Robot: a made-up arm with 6 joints.
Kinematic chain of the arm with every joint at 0, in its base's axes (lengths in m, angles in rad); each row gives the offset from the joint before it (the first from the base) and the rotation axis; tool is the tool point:
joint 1: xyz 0 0 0.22 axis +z
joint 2: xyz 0 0.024 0 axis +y
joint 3: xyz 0 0 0.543 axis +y
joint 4: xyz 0 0 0.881 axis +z
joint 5: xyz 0 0 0 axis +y
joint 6: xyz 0 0 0.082 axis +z
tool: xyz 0 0 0
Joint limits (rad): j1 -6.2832..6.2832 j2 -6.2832..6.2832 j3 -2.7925..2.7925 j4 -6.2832..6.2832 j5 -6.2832..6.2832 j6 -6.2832..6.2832
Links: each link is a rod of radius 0.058 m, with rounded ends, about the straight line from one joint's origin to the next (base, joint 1, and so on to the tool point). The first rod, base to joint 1, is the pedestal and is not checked.
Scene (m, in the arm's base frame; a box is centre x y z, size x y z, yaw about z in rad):
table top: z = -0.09
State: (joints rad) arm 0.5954 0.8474 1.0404 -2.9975 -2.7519 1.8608
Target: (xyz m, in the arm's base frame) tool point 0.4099 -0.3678 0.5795
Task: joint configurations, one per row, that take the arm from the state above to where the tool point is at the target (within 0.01 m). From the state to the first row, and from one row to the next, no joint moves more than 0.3 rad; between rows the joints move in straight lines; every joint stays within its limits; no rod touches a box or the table.
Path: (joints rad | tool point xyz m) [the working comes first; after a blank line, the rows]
Joints at the target: -0.7783 -0.4667 2.1598 -3.0749 -2.7971 1.8608
Straight joint move there: clear.

1: 0.3207 0.5846 1.2643 -3.0130 -2.7609 1.8608 | 1.0022 0.3623 0.4228
2: 0.0459 0.3217 1.4881 -3.0284 -2.7700 1.8608 | 0.9442 0.0708 0.5159
3: -0.2288 0.0589 1.7120 -3.0439 -2.7790 1.8608 | 0.7994 -0.1586 0.5738
4: -0.5035 -0.2039 1.9359 -3.0594 -2.7881 1.8608 | 0.6076 -0.3046 0.5948
5: -0.7783 -0.4667 2.1598 -3.0749 -2.7971 1.8608 | 0.4099 -0.3678 0.5794

